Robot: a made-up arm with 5 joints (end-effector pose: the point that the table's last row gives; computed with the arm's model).
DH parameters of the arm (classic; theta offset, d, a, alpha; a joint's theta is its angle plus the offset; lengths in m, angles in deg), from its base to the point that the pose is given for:
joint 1: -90 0 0.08 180
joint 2: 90 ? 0.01 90
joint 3: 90 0.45 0.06 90
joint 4: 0 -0.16 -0.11 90
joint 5: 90 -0.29 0.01 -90
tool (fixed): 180 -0.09 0 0
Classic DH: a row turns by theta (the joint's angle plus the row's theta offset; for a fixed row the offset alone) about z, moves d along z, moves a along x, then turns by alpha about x.
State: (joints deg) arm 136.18 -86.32 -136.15 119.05 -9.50
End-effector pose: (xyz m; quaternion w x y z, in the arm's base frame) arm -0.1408 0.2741 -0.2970 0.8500 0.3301 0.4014 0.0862
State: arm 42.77 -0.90 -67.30 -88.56 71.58
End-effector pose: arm 0.2137 -0.6646 -0.2501 0.2237 0.3983 0.8817 0.1177
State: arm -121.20 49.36 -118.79 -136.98 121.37
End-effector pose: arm 0.2533 0.4506 0.0550 0.0058 0.3927 -0.9009 0.1849
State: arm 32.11 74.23 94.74 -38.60 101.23
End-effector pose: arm -0.3819 -0.7117 0.0345 0.9970 -0.0236 0.0664 -0.0332
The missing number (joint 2, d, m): 0.05
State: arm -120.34 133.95 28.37 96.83 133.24
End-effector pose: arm 0.1651 0.0864 0.1800 0.8329 -0.4915 0.2224 -0.1233
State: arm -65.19 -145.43 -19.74 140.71 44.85
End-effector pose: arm 0.1337 0.0345 -0.0026 0.3492 -0.8187 -0.4550 0.0266
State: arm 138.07 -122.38 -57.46 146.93 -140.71
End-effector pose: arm -0.0692 0.0079 -0.2647 0.8601 -0.0466 -0.2377 0.4489
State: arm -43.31 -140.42 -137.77 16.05 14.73
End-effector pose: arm 0.6704 -0.0427 -0.1687 0.0638 -0.7650 0.5867 0.2576
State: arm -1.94 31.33 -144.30 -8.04 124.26
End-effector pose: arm -0.4578 -0.6913 -0.1574 0.6708 -0.2706 -0.6645 -0.1877
